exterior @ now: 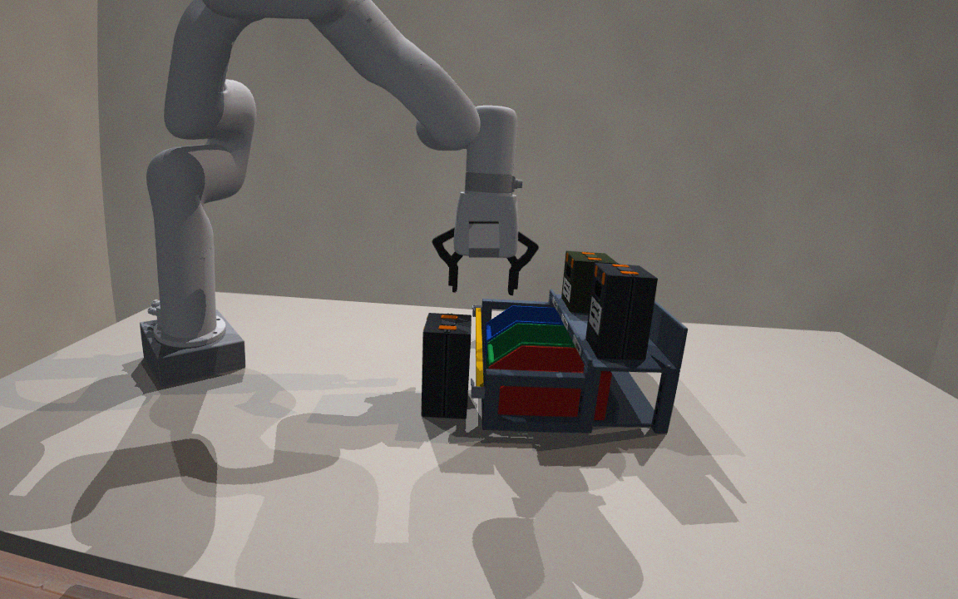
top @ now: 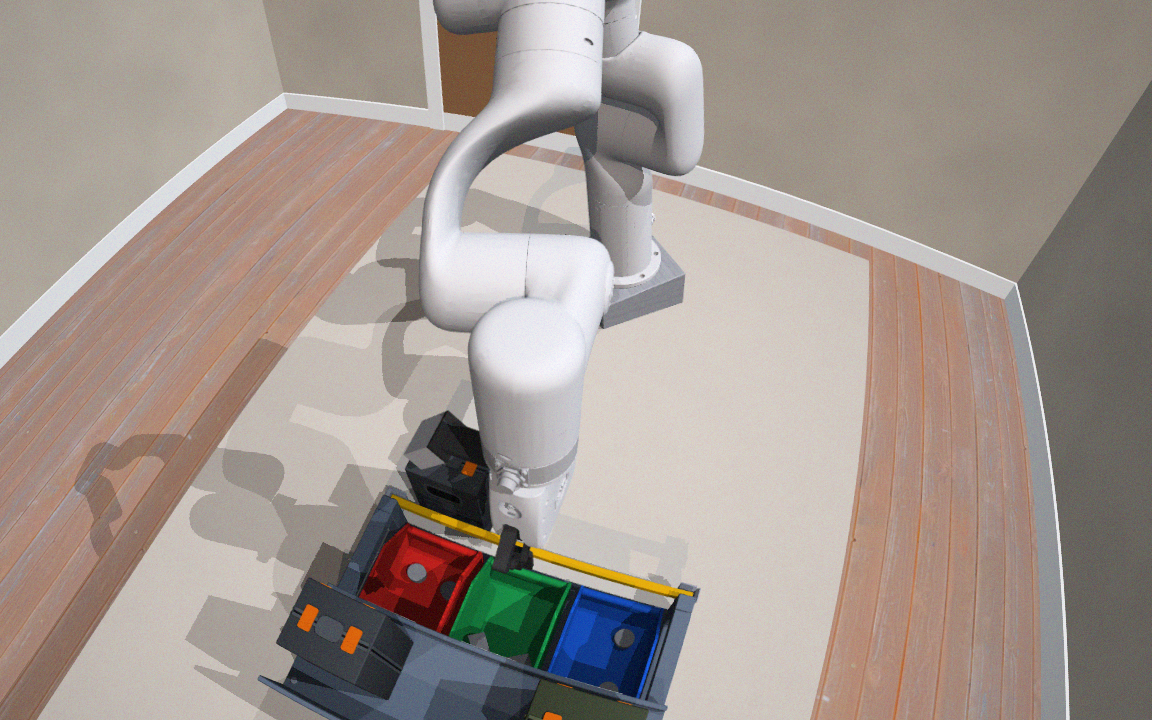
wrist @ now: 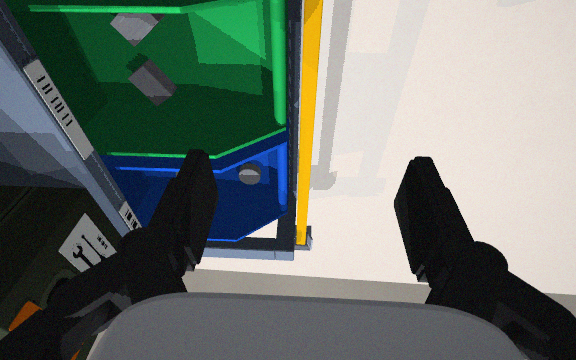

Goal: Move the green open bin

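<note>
Now: hand 10 cm above the yellow bar. From my hand the other things lie so: green bin 10 cm ahead, 2 cm to the left, 11 cm below; blue bin 8 cm ahead, 13 cm to the left, 11 cm below; black case 3 cm behind, 12 cm to the right, 9 cm below.
</note>
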